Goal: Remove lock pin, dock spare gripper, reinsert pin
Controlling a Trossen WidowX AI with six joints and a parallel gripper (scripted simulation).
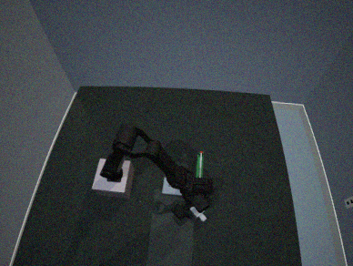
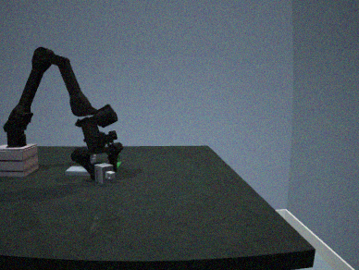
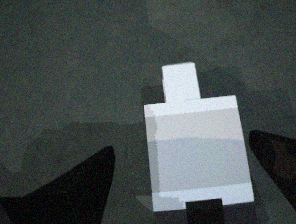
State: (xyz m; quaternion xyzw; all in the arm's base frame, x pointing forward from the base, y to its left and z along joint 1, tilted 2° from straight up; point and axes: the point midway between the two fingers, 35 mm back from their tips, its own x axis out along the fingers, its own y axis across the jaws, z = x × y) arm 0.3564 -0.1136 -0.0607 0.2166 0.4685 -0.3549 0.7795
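Right now the grey mount socket is 90 mm behind my gripper tip, 120 mm to the left of it and 30 mm above it. The rest, counted from my gripper tip: green rest (10 mm ahead, 220 mm to the left); spare gripper (10 mm behind).
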